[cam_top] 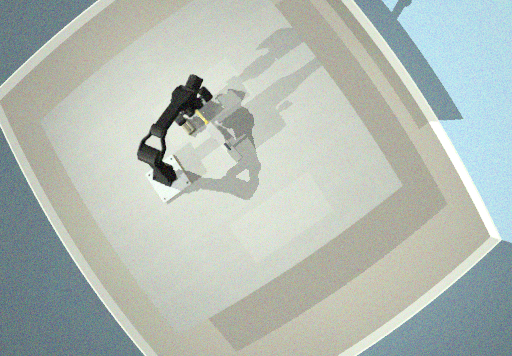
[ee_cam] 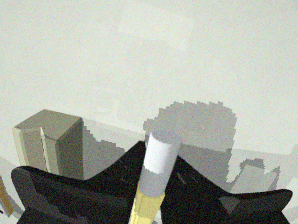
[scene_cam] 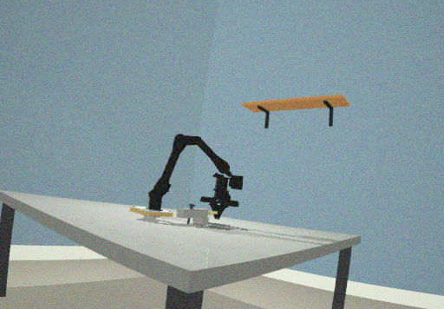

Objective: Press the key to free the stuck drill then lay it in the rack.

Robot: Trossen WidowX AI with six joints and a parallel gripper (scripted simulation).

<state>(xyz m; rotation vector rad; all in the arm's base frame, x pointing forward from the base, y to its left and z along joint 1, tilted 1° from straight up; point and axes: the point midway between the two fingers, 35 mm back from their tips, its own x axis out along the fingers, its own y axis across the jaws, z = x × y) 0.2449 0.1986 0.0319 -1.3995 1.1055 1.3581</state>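
Now: the beige forked rack 7 cm behind my gripper tip and 5 cm to the right of it. The rest, counted from my gripper tip: drill: 1 cm ahead, 4 cm to the right, 3 cm above; dark key: 5 cm ahead, 22 cm to the right, 3 cm above.
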